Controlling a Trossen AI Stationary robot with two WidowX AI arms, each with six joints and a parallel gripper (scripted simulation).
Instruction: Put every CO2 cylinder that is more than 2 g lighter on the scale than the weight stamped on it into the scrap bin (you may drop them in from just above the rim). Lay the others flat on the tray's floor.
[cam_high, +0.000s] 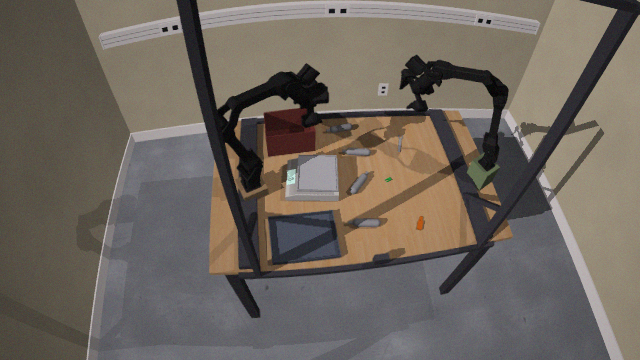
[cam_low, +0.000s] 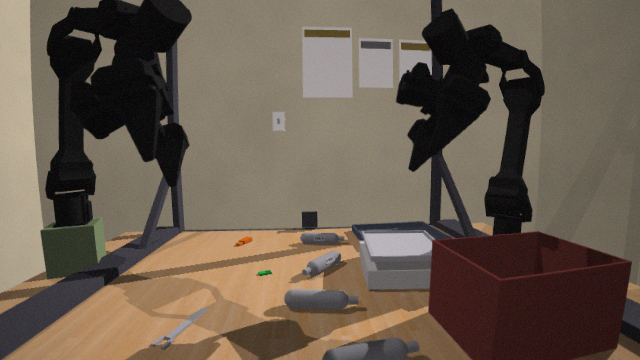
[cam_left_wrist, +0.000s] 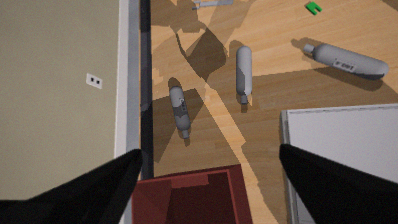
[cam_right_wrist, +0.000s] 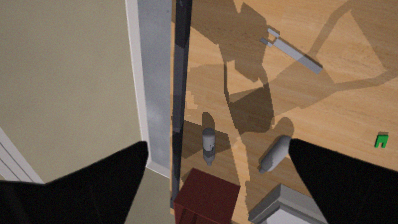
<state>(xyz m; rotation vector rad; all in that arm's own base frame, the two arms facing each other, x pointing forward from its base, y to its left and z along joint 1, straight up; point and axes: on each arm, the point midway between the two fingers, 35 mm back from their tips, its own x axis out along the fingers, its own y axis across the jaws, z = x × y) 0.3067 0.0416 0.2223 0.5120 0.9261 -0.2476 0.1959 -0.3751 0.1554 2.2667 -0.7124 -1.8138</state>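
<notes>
The green piece is 28 cm to the right of my left hand, 26 cm below it and 15 cm behind it. The rest, counted from my left hand: grey wrench (38 cm to the right, 26 cm below, 6 cm ahead); tray (39 cm behind, 26 cm below, 7 cm to the left); red scrap bin (23 cm below, 11 cm to the left, 9 cm ahead).
</notes>
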